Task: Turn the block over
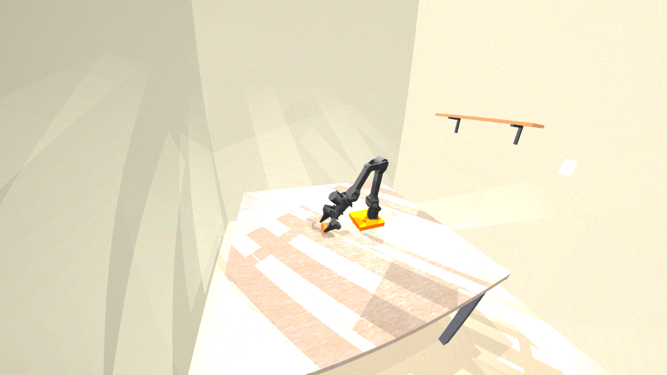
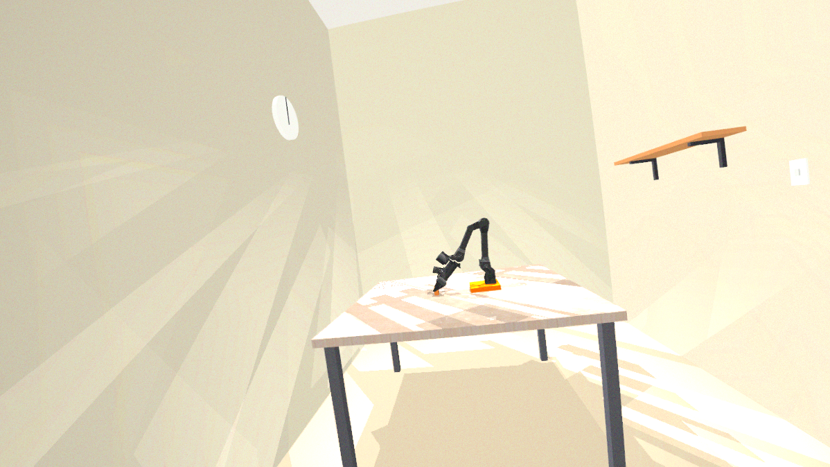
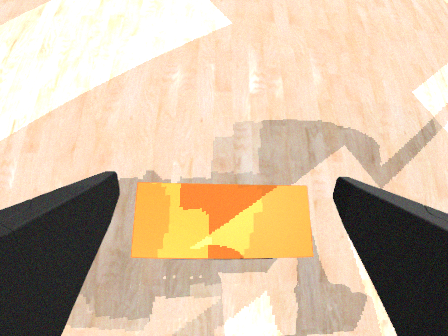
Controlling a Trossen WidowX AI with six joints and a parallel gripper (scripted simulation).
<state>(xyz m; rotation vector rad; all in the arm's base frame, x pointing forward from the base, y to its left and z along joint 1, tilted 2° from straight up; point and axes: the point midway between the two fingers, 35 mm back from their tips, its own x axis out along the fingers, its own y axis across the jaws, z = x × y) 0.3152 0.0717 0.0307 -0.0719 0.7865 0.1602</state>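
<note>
Now: gripper tip 2 cm past the orange block and 1 cm above it.
</note>
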